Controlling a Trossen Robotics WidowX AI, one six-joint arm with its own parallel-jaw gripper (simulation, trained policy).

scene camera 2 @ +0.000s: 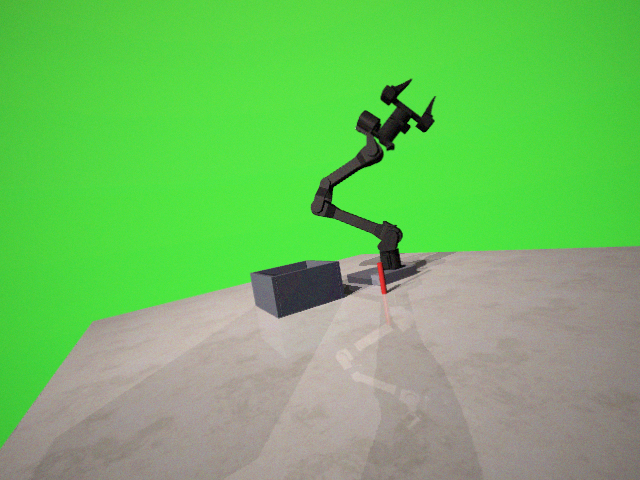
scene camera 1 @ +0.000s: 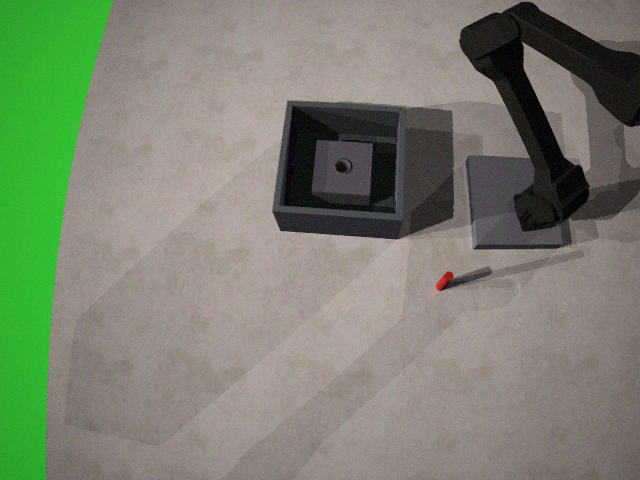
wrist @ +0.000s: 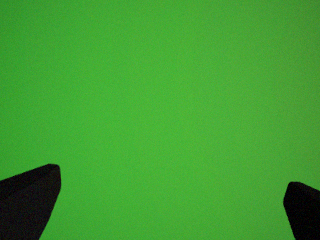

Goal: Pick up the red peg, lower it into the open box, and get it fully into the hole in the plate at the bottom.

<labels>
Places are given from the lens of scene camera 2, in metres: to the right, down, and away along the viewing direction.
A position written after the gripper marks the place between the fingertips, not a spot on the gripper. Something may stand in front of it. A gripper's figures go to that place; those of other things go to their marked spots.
gripper point(scene camera 2: 423, 87): 0.33, -0.48, 0.88
dark box point(scene camera 2: 280, 291): -0.09, 0.12, 0.66
</labels>
